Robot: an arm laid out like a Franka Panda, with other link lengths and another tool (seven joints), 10 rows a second.
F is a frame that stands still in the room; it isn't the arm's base.
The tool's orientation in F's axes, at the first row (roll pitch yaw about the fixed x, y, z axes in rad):
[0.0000 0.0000 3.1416]
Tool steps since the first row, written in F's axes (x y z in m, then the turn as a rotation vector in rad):
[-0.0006 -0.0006 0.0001 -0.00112 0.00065 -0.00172]
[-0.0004 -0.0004 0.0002 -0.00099 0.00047 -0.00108]
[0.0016 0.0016 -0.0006 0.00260 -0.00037 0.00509]
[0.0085 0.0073 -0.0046 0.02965 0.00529 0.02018]
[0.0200 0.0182 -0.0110 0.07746 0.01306 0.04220]
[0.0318 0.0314 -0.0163 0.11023 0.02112 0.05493]
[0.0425 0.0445 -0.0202 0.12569 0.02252 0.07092]
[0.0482 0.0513 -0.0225 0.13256 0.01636 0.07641]
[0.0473 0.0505 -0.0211 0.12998 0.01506 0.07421]
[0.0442 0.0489 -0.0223 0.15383 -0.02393 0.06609]
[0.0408 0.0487 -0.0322 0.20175 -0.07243 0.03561]
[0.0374 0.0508 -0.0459 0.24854 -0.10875 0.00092]
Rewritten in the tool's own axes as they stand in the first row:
[0.0006 0.0006 0.0001 0.00112 -0.00065 -0.00172]
[0.0004 0.0004 0.0002 0.00099 -0.00047 -0.00108]
[-0.0016 -0.0016 -0.0006 -0.00260 0.00037 0.00509]
[-0.0085 -0.0073 -0.0046 -0.02965 -0.00529 0.02018]
[-0.0200 -0.0182 -0.0110 -0.07746 -0.01306 0.04220]
[-0.0318 -0.0314 -0.0163 -0.11023 -0.02112 0.05493]
[-0.0425 -0.0445 -0.0202 -0.12569 -0.02252 0.07092]
[-0.0482 -0.0513 -0.0225 -0.13256 -0.01636 0.07641]
[-0.0473 -0.0505 -0.0211 -0.12998 -0.01506 0.07421]
[-0.0442 -0.0489 -0.0223 -0.15383 0.02393 0.06609]
[-0.0408 -0.0487 -0.0322 -0.20175 0.07243 0.03561]
[-0.0374 -0.0508 -0.0459 -0.24854 0.10875 0.00092]

